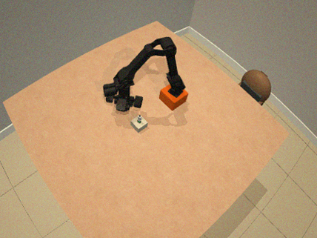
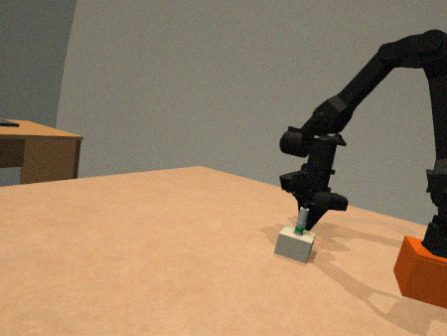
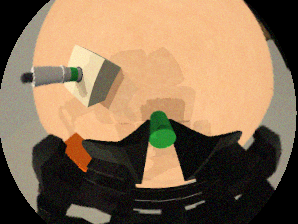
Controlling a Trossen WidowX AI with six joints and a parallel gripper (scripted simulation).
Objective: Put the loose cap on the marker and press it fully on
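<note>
The holder block is 120 mm to the left of my gripper tip and 20 mm ahead of it. The rest, counted from my gripper tip: green cap (10 mm above).
</note>
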